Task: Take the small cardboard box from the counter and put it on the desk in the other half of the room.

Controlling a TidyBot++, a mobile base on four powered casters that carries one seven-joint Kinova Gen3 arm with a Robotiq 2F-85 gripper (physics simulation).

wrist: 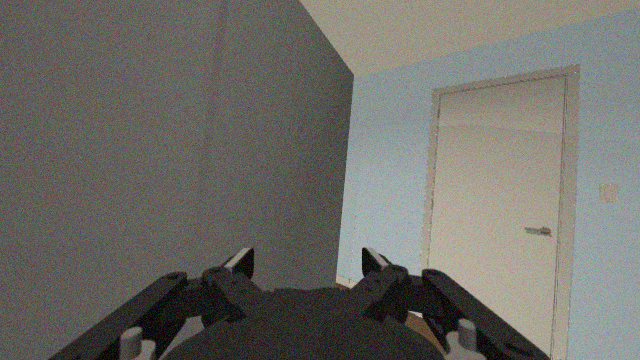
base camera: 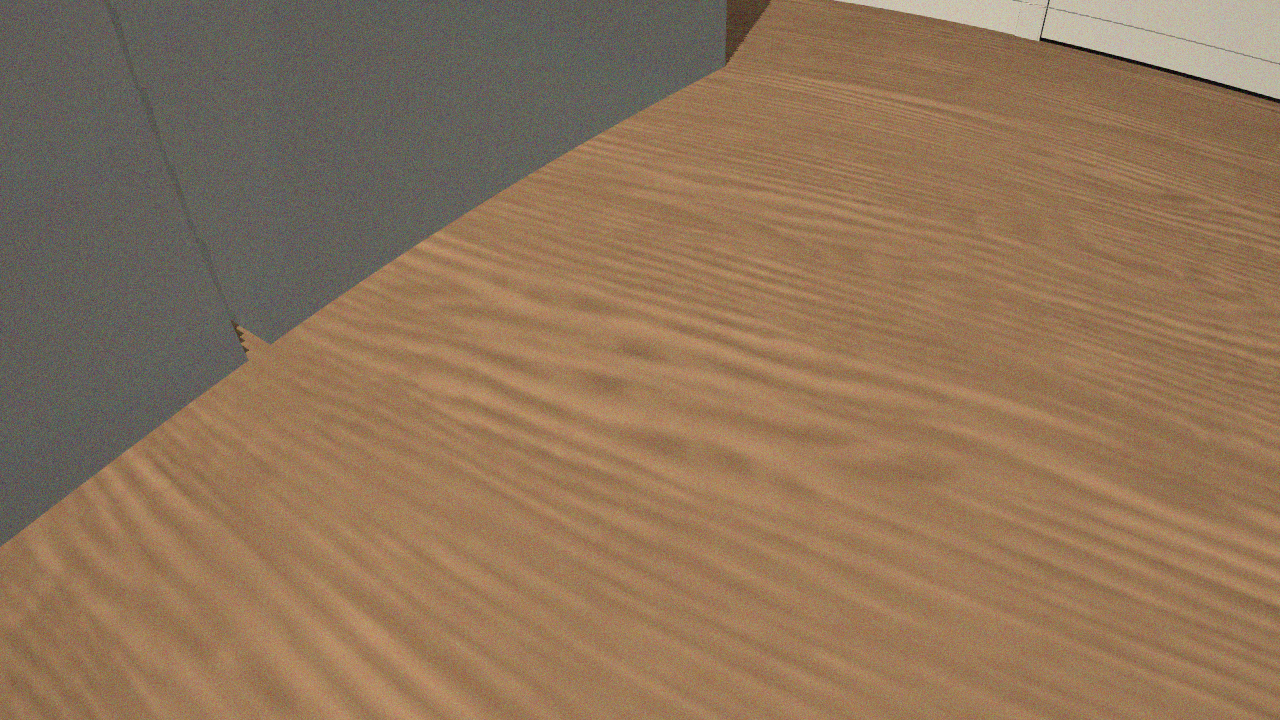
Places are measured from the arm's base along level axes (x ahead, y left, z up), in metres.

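Where they show: gripper, fingertip midpoint: (wrist: pixel 308 260).
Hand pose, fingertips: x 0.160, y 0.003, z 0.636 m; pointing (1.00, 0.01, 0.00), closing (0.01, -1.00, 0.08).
Note:
After its pixels a point has its place.
My gripper (wrist: pixel 308 260) {x 0.160, y 0.003, z 0.636 m} is open, with its two fingers wide apart and nothing between them. It points across the room toward a grey partition and a door. The small cardboard box does not show in the base camera view or the wrist view. The counter and the desk cannot be made out in either view.
A tall grey partition (base camera: pixel 465 98) (wrist: pixel 150 130) stands along the left, with a vertical seam. Wooden floor (base camera: pixel 760 402) {x 0.471, y -0.101, z -0.396 m} runs beside it. A white panelled front (base camera: pixel 1172 35) {x 1.510, y -1.346, z -0.307 m} is at the far right. A closed door (wrist: pixel 495 190) {x 1.443, y -1.441, z 0.790 m} is set in a blue wall (wrist: pixel 385 165) {x 1.965, y -0.737, z 0.977 m}.

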